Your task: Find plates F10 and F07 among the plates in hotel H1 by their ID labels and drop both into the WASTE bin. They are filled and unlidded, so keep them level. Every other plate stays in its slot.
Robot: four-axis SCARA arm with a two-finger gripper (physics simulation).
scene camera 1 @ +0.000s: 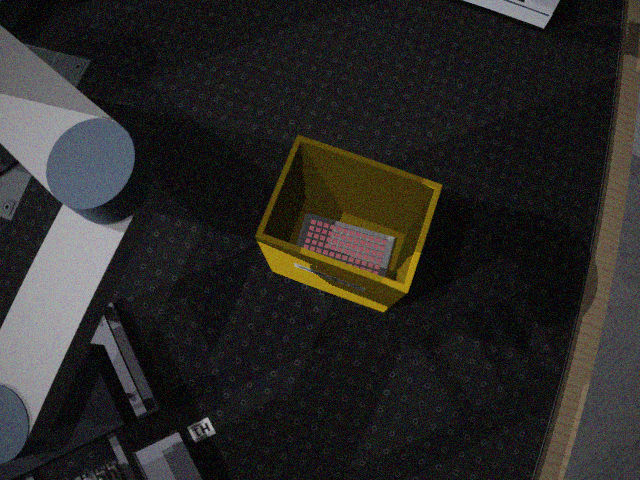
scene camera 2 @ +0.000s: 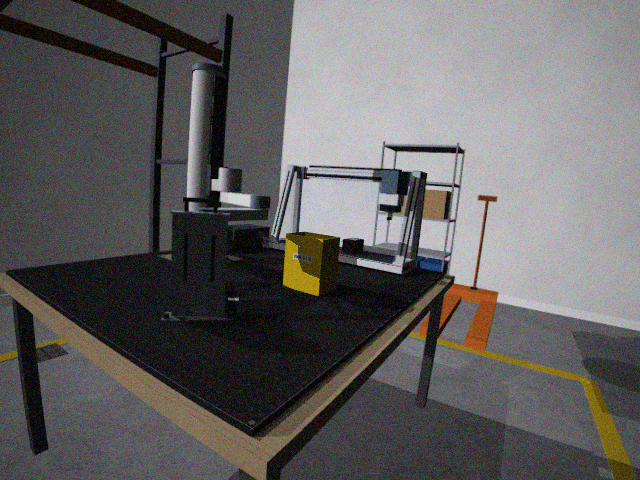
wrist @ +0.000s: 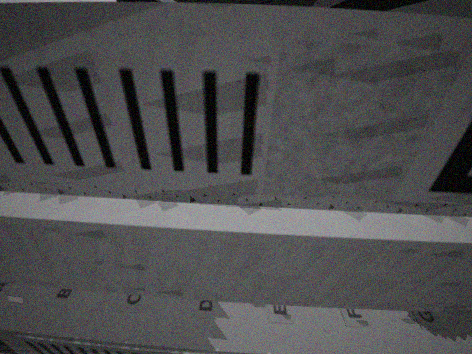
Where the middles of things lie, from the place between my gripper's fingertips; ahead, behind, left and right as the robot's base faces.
I see the grey rg stand (scene camera 1: 104,335) 15 cm behind my hand, 14 cm to the left of it and 11 cm below it. Also, from my hand: hotel H1 (scene camera 2: 198,291): 4 cm ahead, 4 cm to the right, 3 cm below; then plate e10 (wrist: 40,312): 2 cm behind, 2 cm to the left, 1 cm above; then plate F10 (scene camera 1: 365,249): 11 cm ahead, 41 cm to the left, 15 cm below.
